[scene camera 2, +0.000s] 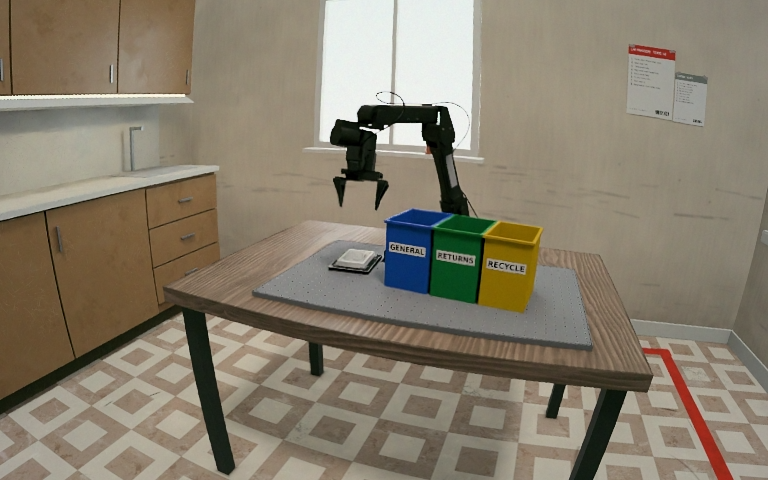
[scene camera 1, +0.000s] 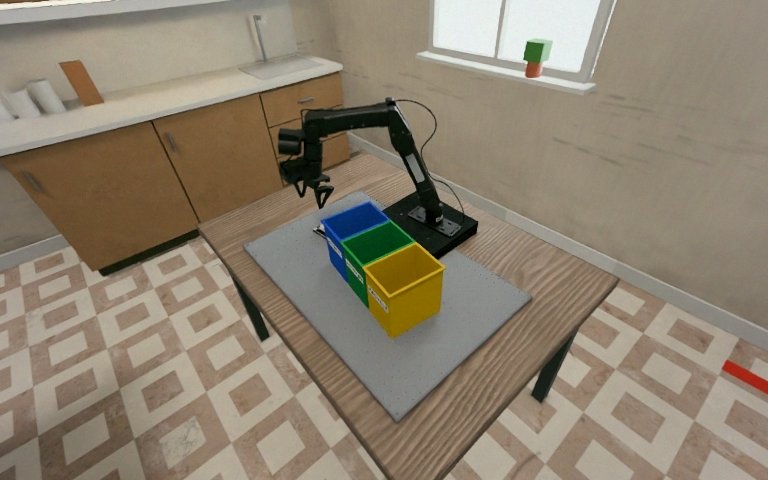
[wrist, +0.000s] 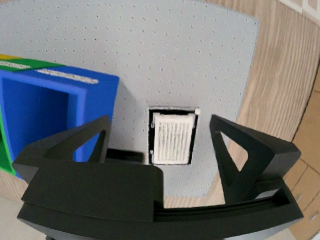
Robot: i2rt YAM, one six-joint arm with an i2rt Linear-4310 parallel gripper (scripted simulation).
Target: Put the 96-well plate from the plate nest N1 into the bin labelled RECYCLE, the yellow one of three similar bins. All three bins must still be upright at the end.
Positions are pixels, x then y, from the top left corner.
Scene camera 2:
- my gripper: 358, 208
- yellow recycle bin: 509, 259
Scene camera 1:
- blue general bin: 341, 226
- green returns bin: 369, 246
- yellow recycle bin: 397, 309
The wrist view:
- my gripper: 160, 120
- white 96-well plate: 182, 131
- black plate nest: 178, 111
